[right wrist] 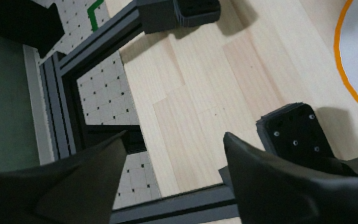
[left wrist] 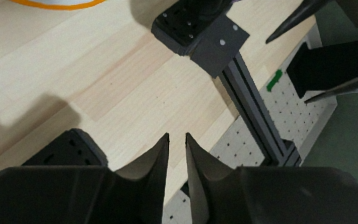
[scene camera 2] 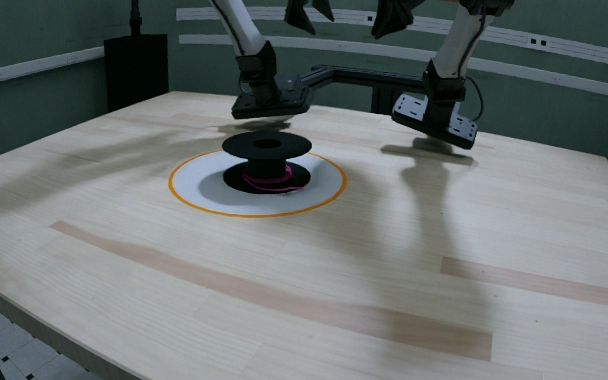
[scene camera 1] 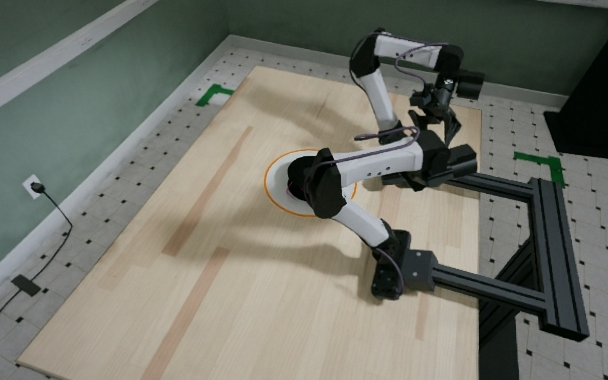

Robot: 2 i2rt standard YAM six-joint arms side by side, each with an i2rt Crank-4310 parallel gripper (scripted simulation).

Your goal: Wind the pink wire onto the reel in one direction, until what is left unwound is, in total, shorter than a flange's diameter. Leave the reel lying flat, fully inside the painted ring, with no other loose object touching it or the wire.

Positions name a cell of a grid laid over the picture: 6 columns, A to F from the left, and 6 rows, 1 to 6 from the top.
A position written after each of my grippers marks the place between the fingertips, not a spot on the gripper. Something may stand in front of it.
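I can see my left gripper (left wrist: C4). My right gripper (scene camera 1: E3) is visible too, and the right wrist view also shows my right gripper (right wrist: C4). There is a black reel (scene camera 2: C3) as well; in the right wrist view the reel is out of frame, and in the left wrist view it is out of frame too.
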